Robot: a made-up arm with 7 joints. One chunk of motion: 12 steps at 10 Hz.
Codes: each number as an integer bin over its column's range. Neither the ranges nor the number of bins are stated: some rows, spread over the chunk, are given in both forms.
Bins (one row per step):
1: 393 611 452 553 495 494 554
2: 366 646 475 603 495 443 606
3: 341 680 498 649 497 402 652
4: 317 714 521 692 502 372 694
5: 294 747 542 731 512 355 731
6: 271 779 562 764 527 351 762
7: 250 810 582 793 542 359 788
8: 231 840 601 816 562 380 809
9: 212 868 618 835 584 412 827
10: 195 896 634 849 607 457 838
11: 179 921 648 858 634 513 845
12: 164 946 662 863 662 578 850
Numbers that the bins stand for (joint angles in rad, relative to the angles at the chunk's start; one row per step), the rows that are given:
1: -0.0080 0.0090 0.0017 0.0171 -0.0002 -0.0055 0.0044
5: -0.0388 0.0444 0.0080 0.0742 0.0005 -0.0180 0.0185
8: -0.0583 0.0686 0.0121 0.1014 0.0025 -0.0158 0.0248
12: -0.0791 0.0962 0.0164 0.1164 0.0065 0.0021 0.0281
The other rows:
2: -0.0164 0.0181 0.0033 0.0332 -0.0002 -0.0101 0.0085
3: -0.0242 0.0270 0.0049 0.0479 -0.0001 -0.0138 0.0122
4: -0.0316 0.0358 0.0065 0.0617 0.0001 -0.0165 0.0156
6: -0.0459 0.0527 0.0094 0.0847 0.0011 -0.0184 0.0210
7: -0.0524 0.0608 0.0108 0.0940 0.0017 -0.0177 0.0231
9: -0.0642 0.0759 0.0133 0.1075 0.0034 -0.0129 0.0262
10: -0.0695 0.0832 0.0144 0.1120 0.0043 -0.0088 0.0271
11: -0.0745 0.0897 0.0154 0.1148 0.0054 -0.0038 0.0277

